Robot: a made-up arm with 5 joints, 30 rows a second.
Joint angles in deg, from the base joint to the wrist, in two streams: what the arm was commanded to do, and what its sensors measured. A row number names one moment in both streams.
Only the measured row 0 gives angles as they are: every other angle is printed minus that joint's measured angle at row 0.
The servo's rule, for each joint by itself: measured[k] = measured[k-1] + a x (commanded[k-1-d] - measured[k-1]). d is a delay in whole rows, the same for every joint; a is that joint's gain. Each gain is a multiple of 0.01, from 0.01 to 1. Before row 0 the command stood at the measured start. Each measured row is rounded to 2 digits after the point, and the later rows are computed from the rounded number. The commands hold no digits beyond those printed.
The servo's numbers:
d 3
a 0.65 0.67 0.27 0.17 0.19
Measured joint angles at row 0:
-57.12 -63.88 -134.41 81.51 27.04
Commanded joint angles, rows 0 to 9:
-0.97 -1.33 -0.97 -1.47 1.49
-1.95 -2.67 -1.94 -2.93 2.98
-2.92 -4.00 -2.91 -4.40 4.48
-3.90 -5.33 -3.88 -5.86 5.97
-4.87 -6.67 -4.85 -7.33 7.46
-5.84 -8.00 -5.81 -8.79 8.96
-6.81 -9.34 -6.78 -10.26 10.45
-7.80 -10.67 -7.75 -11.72 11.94
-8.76 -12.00 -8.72 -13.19 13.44
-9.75 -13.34 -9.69 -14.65 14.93
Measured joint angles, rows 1 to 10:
0.00 0.00 0.00 0.00 0.00
0.00 0.00 0.00 0.00 0.00
0.00 0.00 0.00 0.00 0.00
-0.63 -0.89 -0.26 -0.25 0.28
-1.49 -2.08 -0.71 -0.71 0.79
-2.42 -3.37 -1.30 -1.34 1.49
-3.38 -4.68 -2.00 -2.11 2.34
-4.35 -6.01 -2.77 -3.00 3.31
-5.32 -7.34 -3.59 -3.98 4.38
-6.29 -8.68 -4.45 -5.05 5.53

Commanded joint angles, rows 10 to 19:
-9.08 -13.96 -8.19 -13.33 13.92
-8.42 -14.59 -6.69 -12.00 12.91
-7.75 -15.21 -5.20 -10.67 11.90
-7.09 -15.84 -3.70 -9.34 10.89
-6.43 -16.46 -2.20 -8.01 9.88
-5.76 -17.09 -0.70 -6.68 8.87
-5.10 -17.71 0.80 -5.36 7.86
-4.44 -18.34 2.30 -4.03 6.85
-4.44 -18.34 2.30 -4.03 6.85
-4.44 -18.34 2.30 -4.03 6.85
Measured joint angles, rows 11 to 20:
-7.27 -10.01 -5.34 -6.18 6.75
-8.24 -11.34 -6.25 -7.37 8.02
-9.22 -12.68 -7.18 -8.61 9.33
-9.13 -13.54 -7.45 -9.41 10.20
-8.67 -14.24 -7.24 -9.85 10.71
-8.07 -14.89 -6.69 -9.99 10.94
-7.43 -15.53 -5.88 -9.88 10.93
-6.78 -16.15 -4.89 -9.56 10.73
-6.12 -16.78 -3.76 -9.07 10.38
-5.46 -17.40 -2.53 -8.44 9.90

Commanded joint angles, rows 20 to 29:
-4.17 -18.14 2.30 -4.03 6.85
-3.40 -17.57 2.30 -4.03 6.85
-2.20 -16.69 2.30 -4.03 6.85
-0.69 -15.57 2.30 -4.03 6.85
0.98 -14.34 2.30 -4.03 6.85
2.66 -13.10 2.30 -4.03 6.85
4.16 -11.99 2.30 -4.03 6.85
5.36 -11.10 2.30 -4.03 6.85
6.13 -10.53 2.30 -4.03 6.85
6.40 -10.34 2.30 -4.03 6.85
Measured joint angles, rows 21 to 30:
-4.80 -18.03 -1.23 -7.69 9.32
-4.57 -18.24 -0.28 -7.07 8.85
-4.49 -18.31 0.42 -6.55 8.47
-4.28 -18.20 0.93 -6.12 8.16
-3.71 -17.78 1.30 -5.76 7.91
-2.73 -17.05 1.57 -5.47 7.71
-1.40 -16.06 1.77 -5.23 7.55
0.15 -14.91 1.91 -5.03 7.42
1.78 -13.70 2.02 -4.86 7.31
3.33 -12.55 2.10 -4.72 7.22

